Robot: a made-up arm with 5 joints.
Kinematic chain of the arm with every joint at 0, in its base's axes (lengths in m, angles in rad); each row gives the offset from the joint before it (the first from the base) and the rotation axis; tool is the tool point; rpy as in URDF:
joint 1: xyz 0 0 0.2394 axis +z
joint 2: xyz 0 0 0 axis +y
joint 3: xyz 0.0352 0 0.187 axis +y
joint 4: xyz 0.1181 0 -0.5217 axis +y
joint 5: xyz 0.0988 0 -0.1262 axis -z
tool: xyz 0 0 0 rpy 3.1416 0 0
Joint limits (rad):
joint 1: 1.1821..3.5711
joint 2: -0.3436..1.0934
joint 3: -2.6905..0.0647
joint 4: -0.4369..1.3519
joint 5: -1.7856..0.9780
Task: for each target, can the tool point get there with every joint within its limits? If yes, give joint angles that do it. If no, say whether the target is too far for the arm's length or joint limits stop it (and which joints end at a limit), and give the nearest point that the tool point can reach.
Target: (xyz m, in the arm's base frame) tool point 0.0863 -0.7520 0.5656
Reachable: no: joint limits stop it (at a limit: joint 2, joint 3, joint 4) | nearest point 0.0459 -0.3999 0.0201 | short by 0.650 m
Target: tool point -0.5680 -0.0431 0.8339
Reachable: yes | joints 3.2173 -0.0841 -1.9986 0.8808 0.6285
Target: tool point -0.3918 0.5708 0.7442
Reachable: yes | joints 2.1724 0.3009 -2.2186 0.7054 -0.8042
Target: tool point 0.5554 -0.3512 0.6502
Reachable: no: joint limits stop it (at a limit: joint 2, joint 3, joint 4) | nearest point 0.1907 -0.1206 1.0461 | short by 0.586 m
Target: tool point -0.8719 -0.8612 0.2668
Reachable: no: too far | nearest point -0.7975 -0.3653 0.2745 | short by 0.502 m
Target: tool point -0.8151 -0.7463 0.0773
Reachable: no: too far | nearest point -0.7790 -0.3568 0.1259 | short by 0.394 m
